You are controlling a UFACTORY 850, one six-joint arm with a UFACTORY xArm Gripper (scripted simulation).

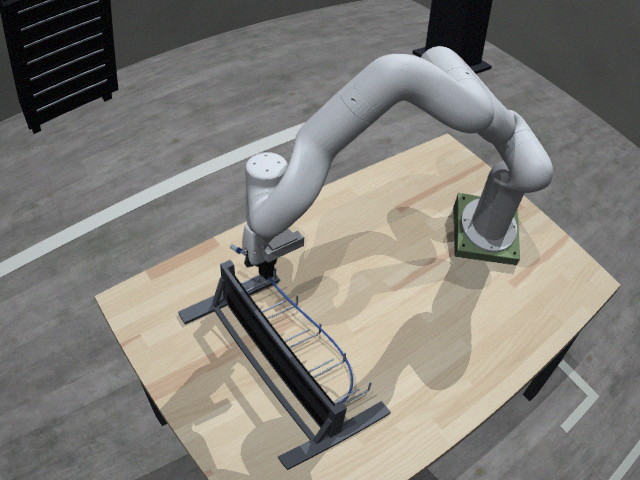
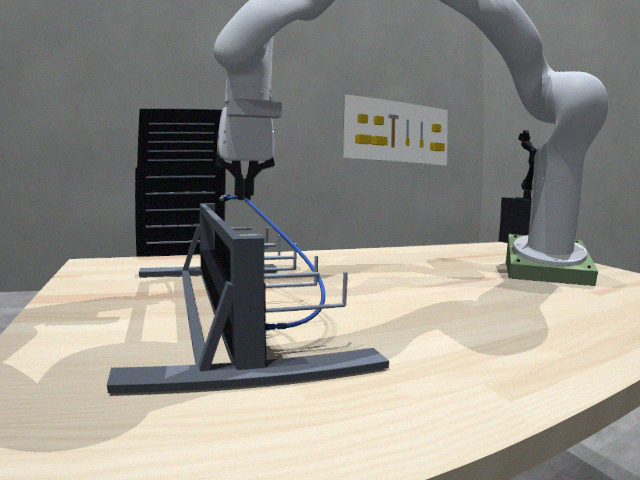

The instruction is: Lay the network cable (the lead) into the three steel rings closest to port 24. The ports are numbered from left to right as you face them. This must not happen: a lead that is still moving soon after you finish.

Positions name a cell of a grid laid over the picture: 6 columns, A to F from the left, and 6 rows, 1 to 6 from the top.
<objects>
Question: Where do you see a dark grey patch panel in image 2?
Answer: C5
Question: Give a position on a dark grey patch panel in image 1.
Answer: C5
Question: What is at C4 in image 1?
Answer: The gripper.
</objects>
